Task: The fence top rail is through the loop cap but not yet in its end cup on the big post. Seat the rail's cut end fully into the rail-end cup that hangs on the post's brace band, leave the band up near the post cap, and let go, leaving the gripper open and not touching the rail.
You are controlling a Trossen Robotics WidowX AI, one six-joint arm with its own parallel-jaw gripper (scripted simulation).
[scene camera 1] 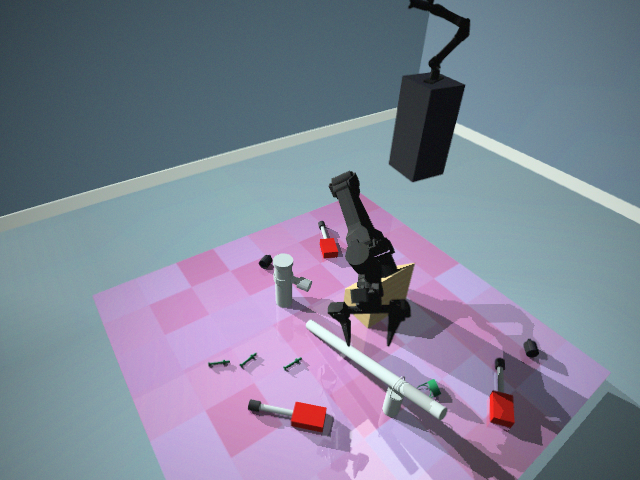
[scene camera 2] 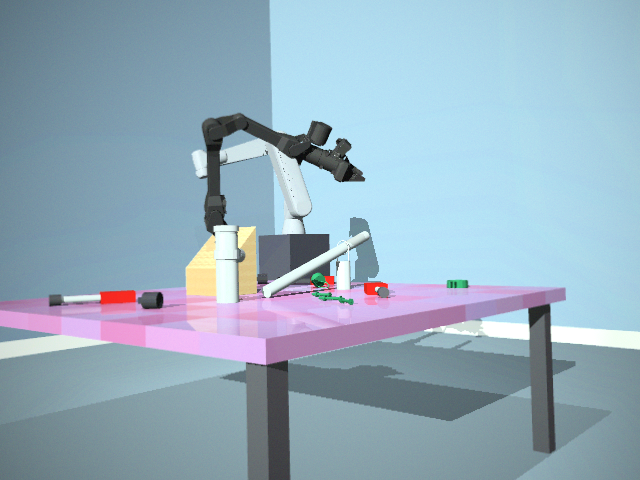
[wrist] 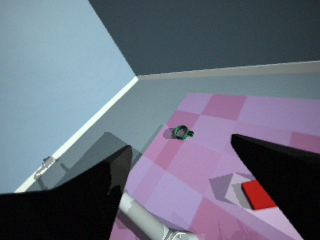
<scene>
The gripper is open, with nothing in its grasp. Also in view: a top rail.
The gripper is seen too in scene camera 2 and in the wrist view.
</scene>
